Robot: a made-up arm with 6 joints.
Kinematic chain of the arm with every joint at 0, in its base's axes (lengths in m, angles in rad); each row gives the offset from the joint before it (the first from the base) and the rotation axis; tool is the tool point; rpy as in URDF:
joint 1: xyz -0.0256 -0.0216 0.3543 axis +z
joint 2: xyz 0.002 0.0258 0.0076 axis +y
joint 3: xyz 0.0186 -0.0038 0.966 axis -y
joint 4: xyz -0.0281 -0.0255 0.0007 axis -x
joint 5: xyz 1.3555 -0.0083 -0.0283 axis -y
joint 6: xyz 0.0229 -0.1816 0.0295 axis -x
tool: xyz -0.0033 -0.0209 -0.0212 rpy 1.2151 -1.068 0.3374
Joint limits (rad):
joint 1: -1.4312..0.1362
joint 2: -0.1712..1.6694
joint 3: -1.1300..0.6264
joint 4: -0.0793..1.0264
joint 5: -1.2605..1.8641
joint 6: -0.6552..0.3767
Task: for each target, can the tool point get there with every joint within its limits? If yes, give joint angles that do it. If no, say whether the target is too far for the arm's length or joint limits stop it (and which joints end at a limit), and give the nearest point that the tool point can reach.
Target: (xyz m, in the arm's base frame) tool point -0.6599 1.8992 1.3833
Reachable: no: joint limits stop it (at a limit: joint 1, joint 2, joint 3, joint 4, joint 5, joint 6) | nearest point -0.2860 0.2748 -0.1501 | short by 2.265 m
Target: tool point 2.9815 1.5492 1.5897
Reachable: no: too far | nearest point 1.9800 0.1293 1.1337 | short by 1.796 m
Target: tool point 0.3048 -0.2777 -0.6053
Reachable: yes | joints -0.2201 1.2695 -0.8101 0.7305 -0.3021 -0.0519
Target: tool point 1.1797 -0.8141 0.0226
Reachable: yes | joints -0.4368 0.6772 -0.2986 0.3662 0.0604 0.1057
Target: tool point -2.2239 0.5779 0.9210
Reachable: no: joint limits stop it (at a limit: joint 2, joint 3, joint 4, joint 5, joint 6) | nearest point -0.4062 0.0822 -0.1501 | short by 2.167 m
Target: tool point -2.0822 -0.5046 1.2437
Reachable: no: joint limits stop it (at a limit: joint 1, joint 2, joint 5, joint 6) | nearest point -0.0872 -1.1722 1.0393 | short by 2.114 m
